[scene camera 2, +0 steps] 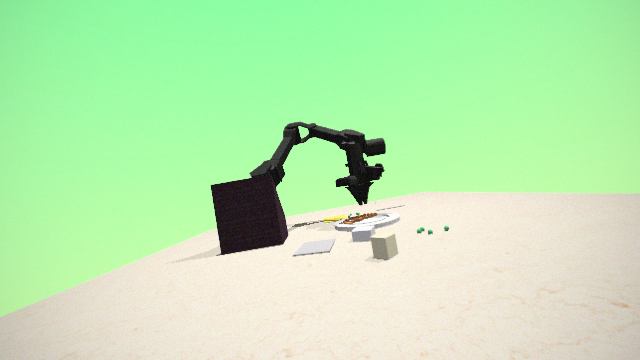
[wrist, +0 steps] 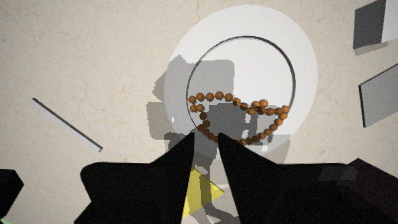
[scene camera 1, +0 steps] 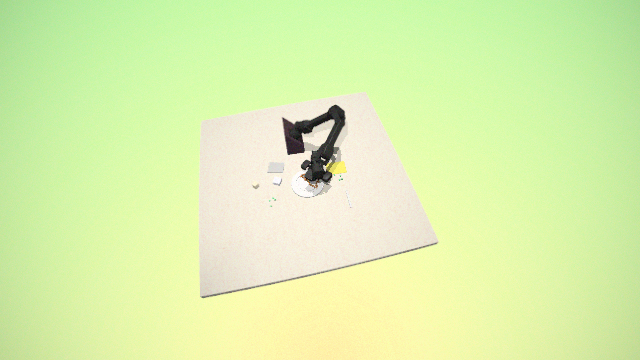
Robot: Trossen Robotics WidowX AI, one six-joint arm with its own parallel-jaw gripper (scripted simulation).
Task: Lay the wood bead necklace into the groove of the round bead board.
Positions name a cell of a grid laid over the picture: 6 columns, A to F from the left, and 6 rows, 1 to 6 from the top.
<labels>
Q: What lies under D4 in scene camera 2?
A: My gripper.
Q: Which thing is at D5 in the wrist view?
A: My gripper.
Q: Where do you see a thin white strip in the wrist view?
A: A3
</labels>
